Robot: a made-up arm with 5 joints.
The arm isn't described. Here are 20 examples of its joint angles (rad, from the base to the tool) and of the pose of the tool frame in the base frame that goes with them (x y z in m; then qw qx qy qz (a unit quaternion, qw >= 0)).
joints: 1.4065 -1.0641 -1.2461 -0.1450 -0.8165
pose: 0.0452 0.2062 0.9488 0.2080 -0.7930 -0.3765 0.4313
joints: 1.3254 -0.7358 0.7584 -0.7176 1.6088
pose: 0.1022 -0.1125 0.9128 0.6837 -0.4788 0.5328 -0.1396
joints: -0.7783 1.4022 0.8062 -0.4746 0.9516
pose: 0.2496 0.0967 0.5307 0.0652 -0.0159 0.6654 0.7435
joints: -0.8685 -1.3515 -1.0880 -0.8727 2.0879
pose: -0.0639 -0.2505 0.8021 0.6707 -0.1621 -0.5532 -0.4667
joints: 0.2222 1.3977 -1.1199 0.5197 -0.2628
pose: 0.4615 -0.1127 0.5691 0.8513 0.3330 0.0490 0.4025
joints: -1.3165 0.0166 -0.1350 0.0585 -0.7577
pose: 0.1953 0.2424 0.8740 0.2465 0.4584 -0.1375 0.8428
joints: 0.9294 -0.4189 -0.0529 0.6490 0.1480
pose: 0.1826 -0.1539 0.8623 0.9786 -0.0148 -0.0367 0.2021
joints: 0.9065 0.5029 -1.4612 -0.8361 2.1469
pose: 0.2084 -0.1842 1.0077 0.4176 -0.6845 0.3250 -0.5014
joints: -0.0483 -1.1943 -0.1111 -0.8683 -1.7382
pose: -0.0477 -0.0378 0.9538 0.2825 -0.0528 0.7023 -0.6513
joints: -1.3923 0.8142 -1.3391 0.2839 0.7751
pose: 0.2016 0.3709 0.8303 0.1866 -0.2769 -0.2323 0.9135
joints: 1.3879 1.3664 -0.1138 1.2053 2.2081
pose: 0.1068 -0.1712 0.5799 0.2549 0.4349 0.2809 0.8167
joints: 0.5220 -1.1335 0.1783 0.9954 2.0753
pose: 0.1233 -0.0496 0.8225 0.4963 -0.5199 0.6075 0.3380
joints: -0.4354 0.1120 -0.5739 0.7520 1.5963
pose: 0.3582 0.0798 0.8493 0.3520 -0.5468 0.2920 0.7013
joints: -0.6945 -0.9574 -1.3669 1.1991 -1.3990
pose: 0.0754 -0.0624 0.9705 0.0188 0.4734 -0.6225 0.6229
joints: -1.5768 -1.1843 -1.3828 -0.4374 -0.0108
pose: 0.1331 -0.2852 0.8658 0.1097 -0.1329 0.9843 0.0370
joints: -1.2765 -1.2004 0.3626 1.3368 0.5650
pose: 0.1346 -0.0039 0.7550 0.1869 -0.1631 0.1354 0.9592
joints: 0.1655 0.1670 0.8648 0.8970 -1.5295
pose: 0.1837 -0.0437 0.7240 0.7311 0.5933 0.1070 -0.3194
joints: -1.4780 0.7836 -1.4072 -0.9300 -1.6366
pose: 0.1557 0.2743 0.9511 0.4217 -0.6582 0.4306 -0.4512
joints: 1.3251 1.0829 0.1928 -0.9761 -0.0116
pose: 0.1678 -0.3625 0.6389 0.9940 0.0553 -0.0932 -0.0169
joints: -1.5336 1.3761 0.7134 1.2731 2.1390
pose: 0.1380 0.1030 0.6893 0.7951 -0.1328 -0.5819 -0.1079
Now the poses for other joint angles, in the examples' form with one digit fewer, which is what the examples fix.
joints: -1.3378 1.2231 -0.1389 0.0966 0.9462
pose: 0.201 0.276 0.554 0.043 0.274 -0.426 -0.861
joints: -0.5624 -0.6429 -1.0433 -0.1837 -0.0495
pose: 0.071 -0.059 1.042 0.209 -0.250 -0.829 0.454
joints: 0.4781 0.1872 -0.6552 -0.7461 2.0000
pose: 0.298 -0.138 1.002 0.578 -0.749 0.294 -0.137
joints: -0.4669 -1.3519 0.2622 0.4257 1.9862
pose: 0.116 -0.033 0.870 0.479 -0.804 0.077 0.344
